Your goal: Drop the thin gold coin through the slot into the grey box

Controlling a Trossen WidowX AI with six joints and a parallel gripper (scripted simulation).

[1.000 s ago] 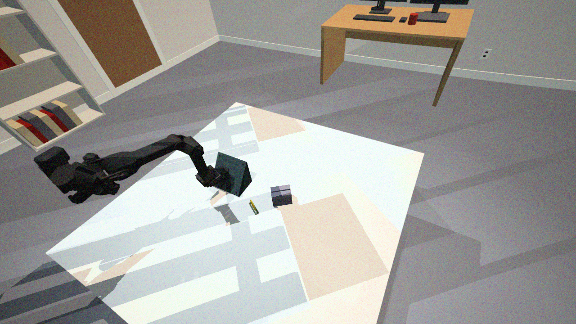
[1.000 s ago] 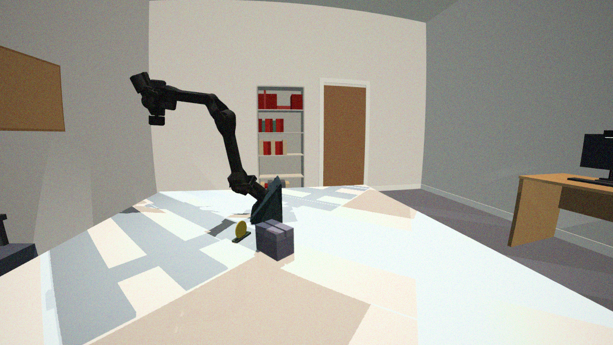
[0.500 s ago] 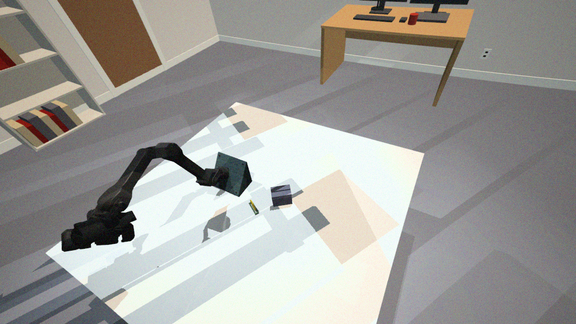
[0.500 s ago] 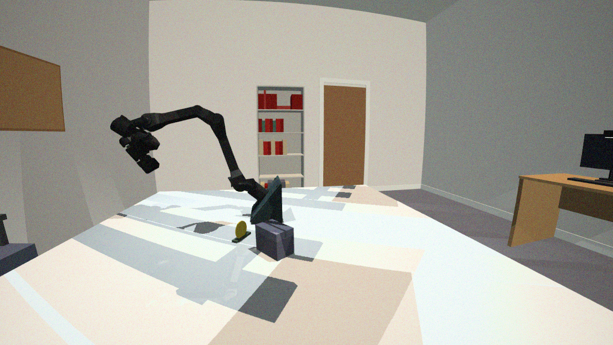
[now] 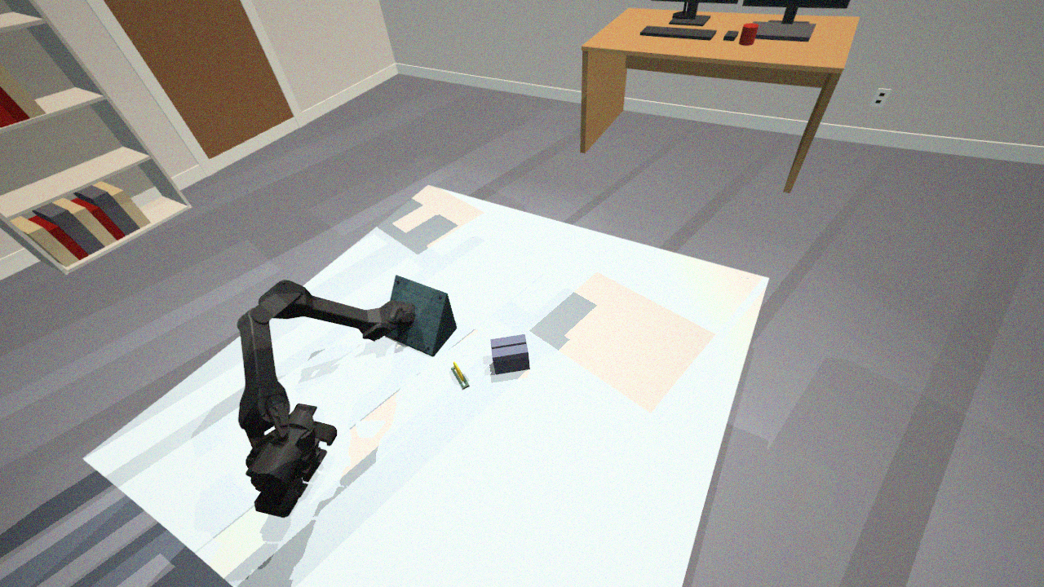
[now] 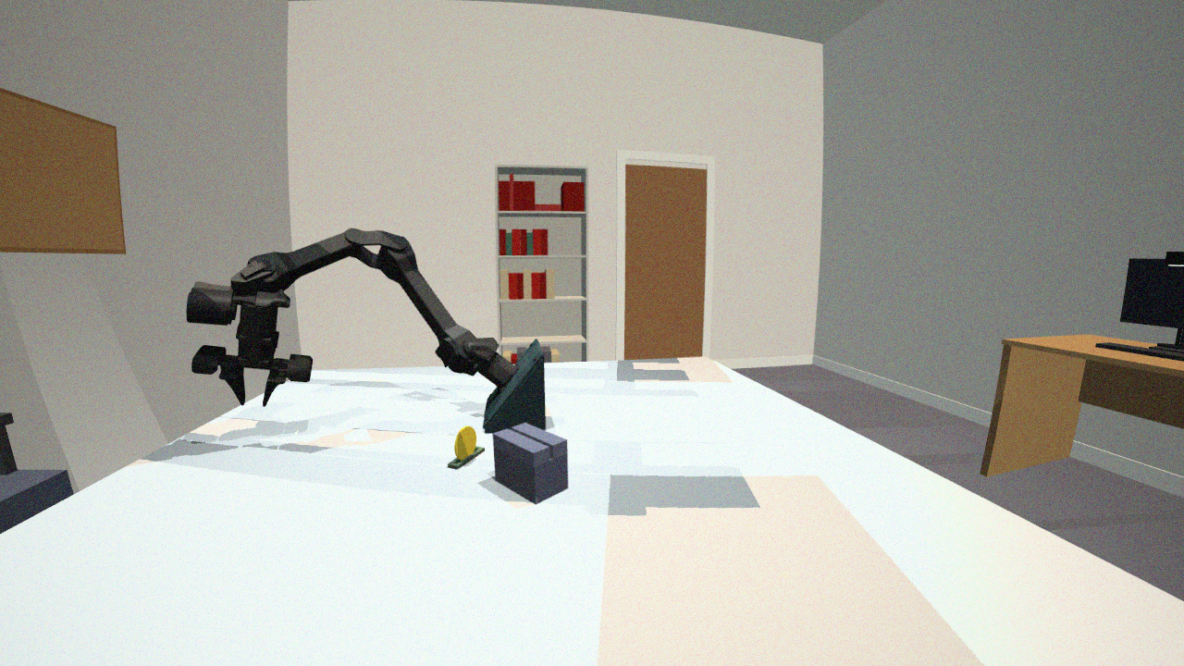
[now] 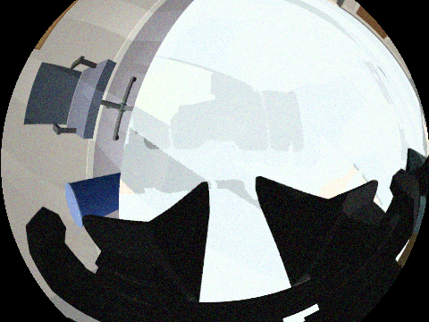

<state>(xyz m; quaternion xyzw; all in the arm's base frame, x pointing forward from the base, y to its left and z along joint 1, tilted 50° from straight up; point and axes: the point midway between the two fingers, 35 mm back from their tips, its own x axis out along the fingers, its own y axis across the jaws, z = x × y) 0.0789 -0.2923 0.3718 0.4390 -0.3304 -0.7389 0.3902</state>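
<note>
The gold coin is 390 mm to the left of my gripper tip, 140 mm ahead of it and 40 mm below it.
</note>
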